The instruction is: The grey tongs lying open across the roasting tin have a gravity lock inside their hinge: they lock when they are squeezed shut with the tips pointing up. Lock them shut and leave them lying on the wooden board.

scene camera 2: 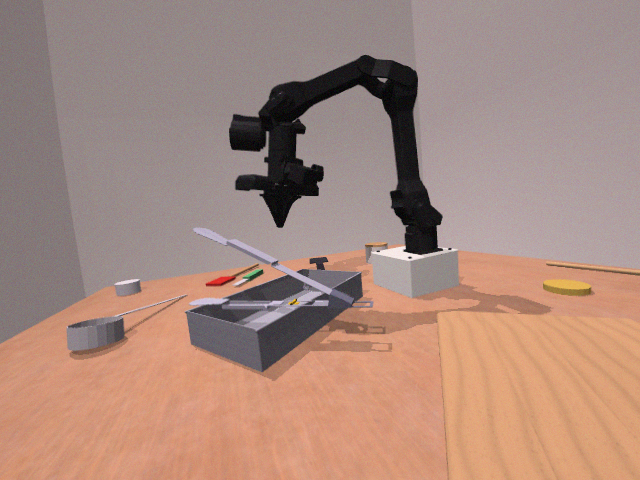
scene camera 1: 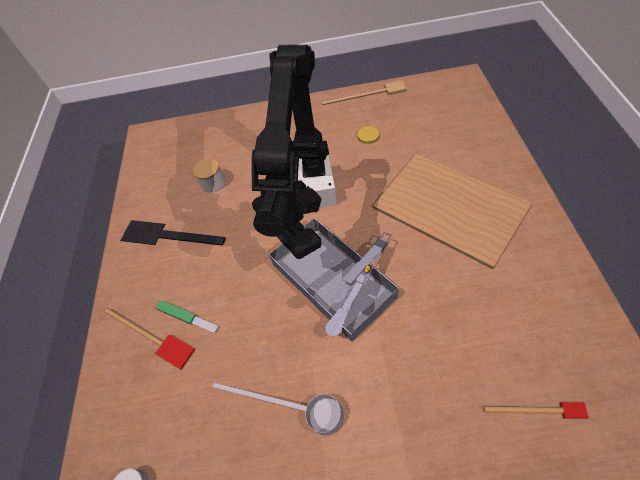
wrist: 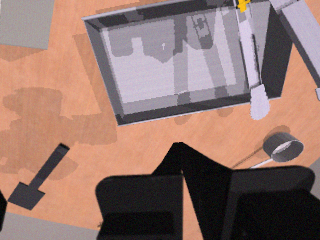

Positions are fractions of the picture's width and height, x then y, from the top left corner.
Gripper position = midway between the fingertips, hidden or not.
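Scene camera 1 shows a lidded pot (scene camera 1: 0.32, 0.36) and a black spatula (scene camera 1: 0.22, 0.48), together with the gripper (scene camera 1: 0.45, 0.52) and a roasting tin (scene camera 1: 0.49, 0.57). The gripper (scene camera 2: 0.44, 0.47), shut and holding nothing, is visible along with the roasting tin (scene camera 2: 0.40, 0.71). The wrist view takes in the gripper (wrist: 0.55, 0.61), the tin (wrist: 0.48, 0.28) and the spatula (wrist: 0.08, 0.82), while the lidded pot is out of frame in the wrist view.
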